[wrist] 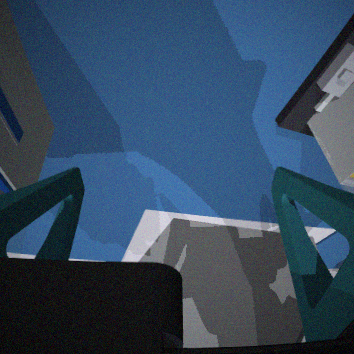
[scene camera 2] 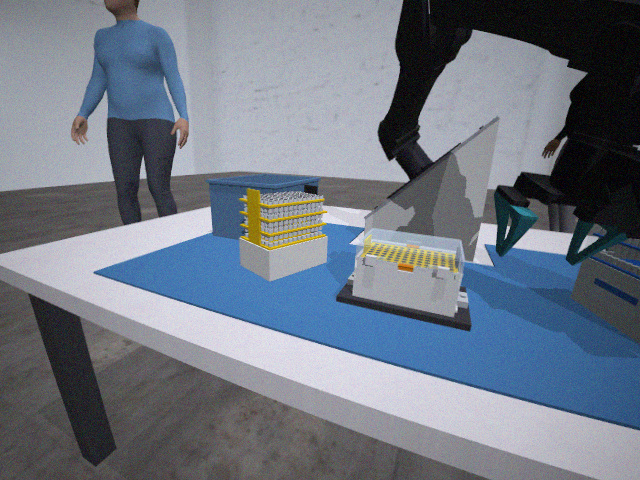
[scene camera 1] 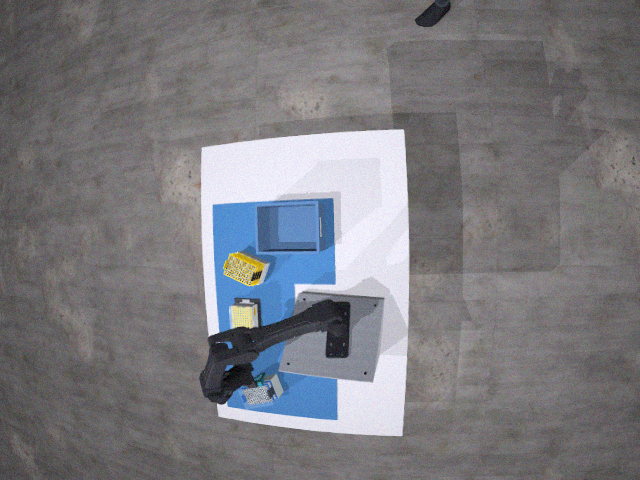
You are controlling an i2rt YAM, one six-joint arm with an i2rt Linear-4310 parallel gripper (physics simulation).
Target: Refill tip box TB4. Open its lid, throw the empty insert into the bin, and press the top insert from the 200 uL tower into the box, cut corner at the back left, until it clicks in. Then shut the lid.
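Note:
The tip box (scene camera 1: 242, 319) (scene camera 2: 405, 289) (wrist: 336, 145) is white and sits in a black holder (scene camera 2: 403, 311) (wrist: 296, 112). Its clear lid (scene camera 2: 439, 244) is shut over a yellow insert with an orange latch at the front. The yellow tower (scene camera 1: 244, 268) (scene camera 2: 284, 222) of stacked tip inserts stands on a white base, left of the box in scene camera 2. The blue bin (scene camera 1: 264, 227) (scene camera 2: 227, 211) is behind that tower. My gripper (scene camera 2: 537, 257) (wrist: 177, 177) is open and empty, above the mat between the box and a second tower. The arm partly hides the box in scene camera 1.
The second tower (scene camera 1: 258, 394) (scene camera 2: 604, 297) (wrist: 25, 110), with blue inserts, stands beside the gripper. A tilted grey plate (scene camera 1: 356, 335) (wrist: 220, 290) carries the arm's base. The blue mat (scene camera 1: 315, 403) (scene camera 2: 289, 320) (wrist: 190, 100) lies on the white table (scene camera 1: 361, 147). People stand beyond the table.

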